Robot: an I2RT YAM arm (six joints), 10 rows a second.
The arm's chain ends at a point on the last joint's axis. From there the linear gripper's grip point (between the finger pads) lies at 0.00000 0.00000 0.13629 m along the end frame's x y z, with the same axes.
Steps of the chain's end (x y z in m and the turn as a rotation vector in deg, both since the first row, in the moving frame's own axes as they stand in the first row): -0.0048 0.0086 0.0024 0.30 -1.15 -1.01; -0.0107 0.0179 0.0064 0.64 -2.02 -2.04; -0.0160 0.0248 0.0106 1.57 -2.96 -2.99; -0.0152 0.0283 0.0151 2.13 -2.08 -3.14; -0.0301 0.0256 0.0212 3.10 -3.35 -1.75; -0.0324 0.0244 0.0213 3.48 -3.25 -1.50
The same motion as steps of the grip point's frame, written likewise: -0.0075 0.0079 0.0024 0.30 -1.15 -1.01; -0.0155 0.0165 0.0063 0.64 -2.02 -2.04; -0.0231 0.0213 0.0104 1.57 -2.96 -2.99; -0.0203 0.0234 0.0149 2.13 -2.08 -3.14; -0.0382 0.0184 0.0208 3.10 -3.35 -1.75; -0.0402 0.0162 0.0208 3.48 -3.25 -1.50
